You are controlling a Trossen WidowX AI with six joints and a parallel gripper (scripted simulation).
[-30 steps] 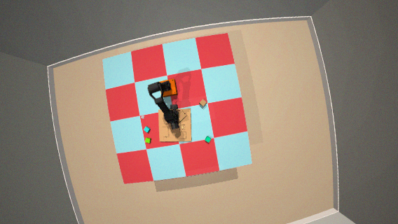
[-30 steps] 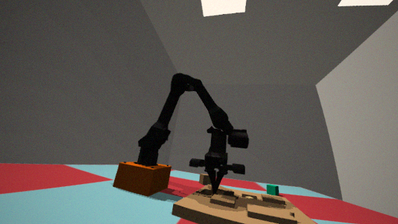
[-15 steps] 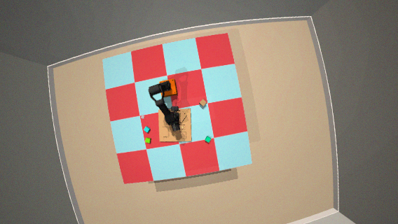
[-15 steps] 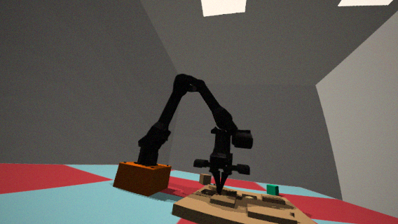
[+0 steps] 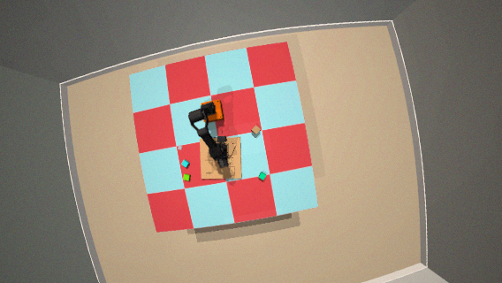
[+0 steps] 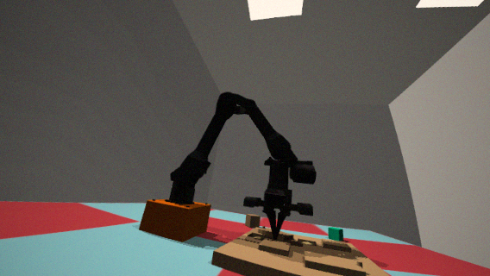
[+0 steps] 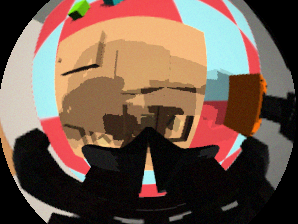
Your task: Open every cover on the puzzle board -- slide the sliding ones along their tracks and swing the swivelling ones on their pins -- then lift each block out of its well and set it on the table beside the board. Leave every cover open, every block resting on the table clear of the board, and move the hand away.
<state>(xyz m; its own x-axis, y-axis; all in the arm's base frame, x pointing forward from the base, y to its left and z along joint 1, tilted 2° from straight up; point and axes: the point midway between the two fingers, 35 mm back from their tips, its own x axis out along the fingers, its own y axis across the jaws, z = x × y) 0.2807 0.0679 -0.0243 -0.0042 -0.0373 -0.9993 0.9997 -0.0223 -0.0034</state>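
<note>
Right now my gripper tip is 70 mm short of the tan puzzle board and 30 mm to the left of it. Round my gripper tip: brown block: 130 mm behind, 230 mm to the left; then cyan block: 90 mm ahead, 300 mm to the right, 10 mm below; then bright green block: 190 mm ahead, 290 mm to the right, 10 mm below.
</note>
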